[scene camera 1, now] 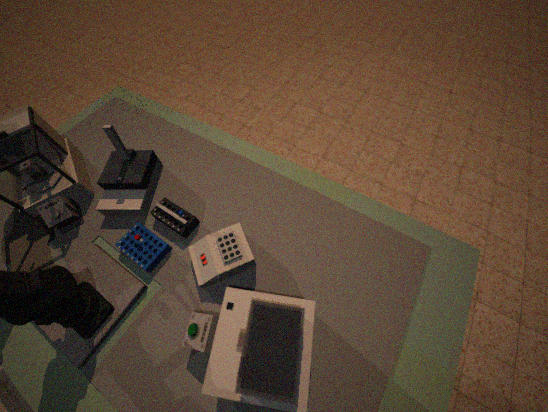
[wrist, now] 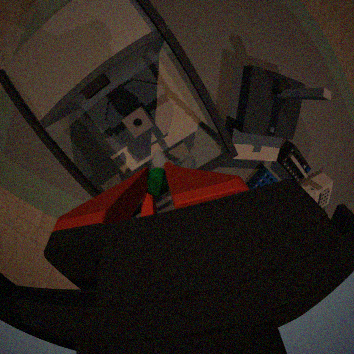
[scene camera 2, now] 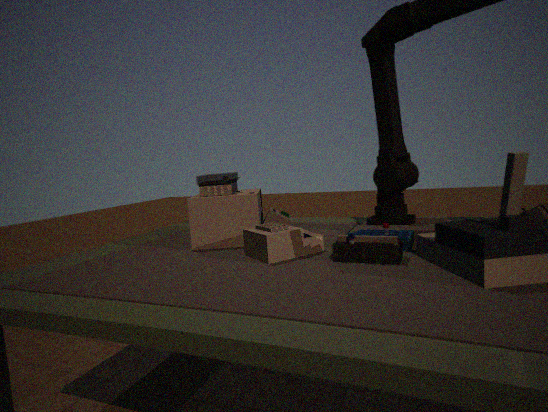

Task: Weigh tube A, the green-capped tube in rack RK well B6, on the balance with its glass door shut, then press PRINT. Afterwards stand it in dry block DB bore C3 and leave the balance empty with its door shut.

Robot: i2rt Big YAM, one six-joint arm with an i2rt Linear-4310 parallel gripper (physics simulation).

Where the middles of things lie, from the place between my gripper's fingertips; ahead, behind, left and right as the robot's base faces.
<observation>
The large box with dark lid [scene camera 1: 262, 347] is 800 mm to the right of my hand, 180 mm below it and 20 mm ahead of it.
</observation>
